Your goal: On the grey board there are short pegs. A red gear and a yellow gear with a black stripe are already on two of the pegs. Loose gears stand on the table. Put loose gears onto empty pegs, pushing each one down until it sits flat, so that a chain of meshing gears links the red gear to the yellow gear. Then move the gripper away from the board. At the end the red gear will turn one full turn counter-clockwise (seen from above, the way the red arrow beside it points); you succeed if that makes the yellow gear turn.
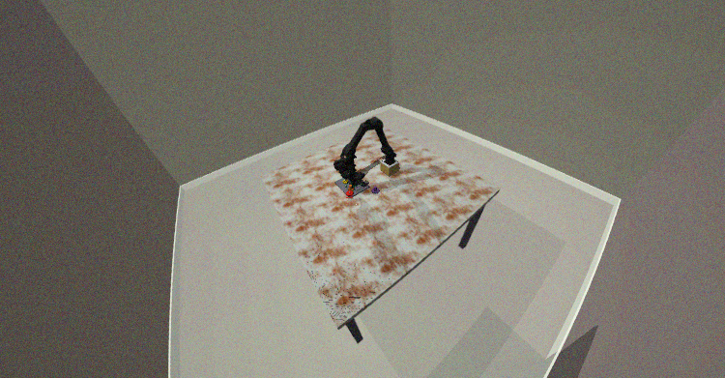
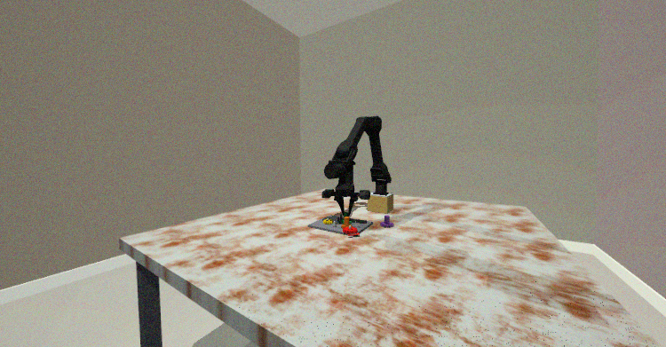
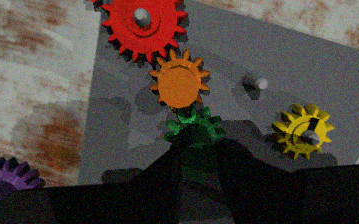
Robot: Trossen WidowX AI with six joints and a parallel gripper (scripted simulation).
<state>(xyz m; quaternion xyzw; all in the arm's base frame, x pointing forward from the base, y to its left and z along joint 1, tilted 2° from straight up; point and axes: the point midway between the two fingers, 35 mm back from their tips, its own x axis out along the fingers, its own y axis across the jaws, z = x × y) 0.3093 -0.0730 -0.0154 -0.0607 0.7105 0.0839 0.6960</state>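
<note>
Now: gripper tip 10 mm above the green gear. Also, from my gripper tip: yellow gear: 80 mm to the right, 30 mm below, 10 mm ahead; then orange gear: 40 mm ahead, 20 mm below, 10 mm to the left; then red gear: 70 mm ahead, 40 mm to the left, 30 mm below.
</note>
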